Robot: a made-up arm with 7 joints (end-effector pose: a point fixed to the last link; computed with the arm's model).
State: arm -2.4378 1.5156 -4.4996 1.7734 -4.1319 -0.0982 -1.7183
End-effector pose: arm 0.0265 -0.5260 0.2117 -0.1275 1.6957 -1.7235
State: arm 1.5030 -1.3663 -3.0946 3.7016 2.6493 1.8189 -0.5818
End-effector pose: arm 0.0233 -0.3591 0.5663 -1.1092 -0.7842 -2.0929
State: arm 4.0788 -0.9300 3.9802 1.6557 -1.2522 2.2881 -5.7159
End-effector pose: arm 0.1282 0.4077 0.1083 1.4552 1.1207 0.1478
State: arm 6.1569 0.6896 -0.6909 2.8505 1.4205 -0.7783 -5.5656
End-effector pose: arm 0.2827 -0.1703 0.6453 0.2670 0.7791 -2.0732
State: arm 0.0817 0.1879 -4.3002 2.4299 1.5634 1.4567 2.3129
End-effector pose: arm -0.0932 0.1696 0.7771 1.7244 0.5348 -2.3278
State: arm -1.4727 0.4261 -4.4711 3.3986 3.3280 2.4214 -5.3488
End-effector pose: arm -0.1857 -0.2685 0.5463 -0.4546 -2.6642 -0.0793
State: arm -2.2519 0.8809 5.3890 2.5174 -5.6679 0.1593 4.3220
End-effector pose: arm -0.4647 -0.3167 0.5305 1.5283 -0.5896 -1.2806
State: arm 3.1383 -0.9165 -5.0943 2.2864 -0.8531 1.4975 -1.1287
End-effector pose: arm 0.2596 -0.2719 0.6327 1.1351 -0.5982 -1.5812
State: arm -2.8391 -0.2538 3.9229 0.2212 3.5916 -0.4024 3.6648
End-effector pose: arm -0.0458 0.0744 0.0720 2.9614 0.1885 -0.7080
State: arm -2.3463 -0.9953 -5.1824 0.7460 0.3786 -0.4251 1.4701
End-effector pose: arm 0.2170 -0.2637 0.4324 0.5668 -1.6374 2.1267
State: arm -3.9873 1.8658 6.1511 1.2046 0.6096 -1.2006 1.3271
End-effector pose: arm -0.0488 0.2358 -0.1989 -2.2711 -0.7665 -0.5767
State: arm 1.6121 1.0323 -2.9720 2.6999 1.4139 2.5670 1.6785
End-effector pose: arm 0.1326 0.3669 0.4895 2.1435 -1.9632 1.1623
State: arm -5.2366 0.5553 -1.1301 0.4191 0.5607 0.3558 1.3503
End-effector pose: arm 0.2588 -0.1098 0.0424 1.5934 -2.3475 0.2401
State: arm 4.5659 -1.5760 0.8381 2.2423 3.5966 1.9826 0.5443
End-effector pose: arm 0.1674 0.5605 0.3418 -1.6828 -0.8675 0.7357
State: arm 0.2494 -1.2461 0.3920 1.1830 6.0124 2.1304 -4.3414
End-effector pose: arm 0.0168 0.0796 0.4669 -1.9479 2.1915 -0.9856
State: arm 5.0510 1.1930 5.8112 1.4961 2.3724 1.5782 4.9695
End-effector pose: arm 0.0462 -0.4878 -0.0583 -1.1900 1.6169 -1.7638
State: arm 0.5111 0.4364 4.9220 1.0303 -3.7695 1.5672 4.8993
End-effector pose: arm 0.3869 -0.2520 0.2826 -1.3827 0.4320 -1.8251
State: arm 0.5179 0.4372 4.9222 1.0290 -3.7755 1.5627 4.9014
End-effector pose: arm 0.3884 -0.2494 0.2810 -1.3908 0.4324 -1.8132
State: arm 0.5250 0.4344 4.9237 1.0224 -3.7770 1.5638 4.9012
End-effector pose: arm 0.3892 -0.2463 0.2790 -1.3893 0.4326 -1.8034
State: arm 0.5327 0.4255 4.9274 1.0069 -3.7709 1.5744 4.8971
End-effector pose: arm 0.3887 -0.2424 0.2763 -1.3715 0.4326 -1.7969
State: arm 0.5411 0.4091 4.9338 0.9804 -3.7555 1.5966 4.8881
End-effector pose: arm 0.3867 -0.2376 0.2728 -1.3340 0.4327 -1.7946
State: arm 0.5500 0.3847 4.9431 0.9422 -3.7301 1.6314 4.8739
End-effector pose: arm 0.3830 -0.2317 0.2685 -1.2757 0.4333 -1.7976
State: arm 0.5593 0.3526 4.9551 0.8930 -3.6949 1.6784 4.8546
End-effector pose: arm 0.3774 -0.2247 0.2638 -1.1980 0.4346 -1.8068
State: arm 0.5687 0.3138 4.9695 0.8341 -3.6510 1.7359 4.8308
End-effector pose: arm 0.3699 -0.2170 0.2588 -1.1043 0.4380 -1.8226
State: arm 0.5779 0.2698 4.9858 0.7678 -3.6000 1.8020 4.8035
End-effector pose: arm 0.3606 -0.2088 0.2539 -0.9993 0.4438 -1.8451
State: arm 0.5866 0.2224 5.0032 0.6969 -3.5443 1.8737 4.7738
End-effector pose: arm 0.3496 -0.2004 0.2492 -0.8890 0.4527 -1.8738
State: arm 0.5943 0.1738 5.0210 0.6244 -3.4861 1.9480 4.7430
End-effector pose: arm 0.3373 -0.1923 0.2448 -0.7792 0.4647 -1.9080
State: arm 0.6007 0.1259 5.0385 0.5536 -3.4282 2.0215 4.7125
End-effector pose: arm 0.3242 -0.1848 0.2409 -0.6751 0.4793 -1.9457
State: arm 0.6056 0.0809 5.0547 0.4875 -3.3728 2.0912 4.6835
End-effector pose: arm 0.3109 -0.1783 0.2374 -0.5811 0.4953 -1.9856
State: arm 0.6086 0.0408 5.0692 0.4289 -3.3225 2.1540 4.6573
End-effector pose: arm 0.2982 -0.1730 0.2345 -0.5005 0.5113 -2.0252
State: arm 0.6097 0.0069 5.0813 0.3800 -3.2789 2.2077 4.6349
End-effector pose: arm 0.2867 -0.1691 0.2323 -0.4344 0.5258 -2.0626
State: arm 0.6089 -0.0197 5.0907 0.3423 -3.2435 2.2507 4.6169
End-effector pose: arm 0.2772 -0.1666 0.2308 -0.3830 0.5373 -2.0961
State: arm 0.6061 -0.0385 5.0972 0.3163 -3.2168 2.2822 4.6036
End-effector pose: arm 0.2698 -0.1657 0.2301 -0.3456 0.5454 -2.1247
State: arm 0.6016 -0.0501 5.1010 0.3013 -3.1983 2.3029 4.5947
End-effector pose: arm 0.2647 -0.1662 0.2300 -0.3202 0.5499 -2.1484
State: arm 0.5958 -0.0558 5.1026 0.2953 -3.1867 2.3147 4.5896
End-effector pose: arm 0.2615 -0.1678 0.2306 -0.3041 0.5513 -2.1673
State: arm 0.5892 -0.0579 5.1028 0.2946 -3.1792 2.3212 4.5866
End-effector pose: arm 0.2593 -0.1702 0.2314 -0.2934 0.5507 -2.1837
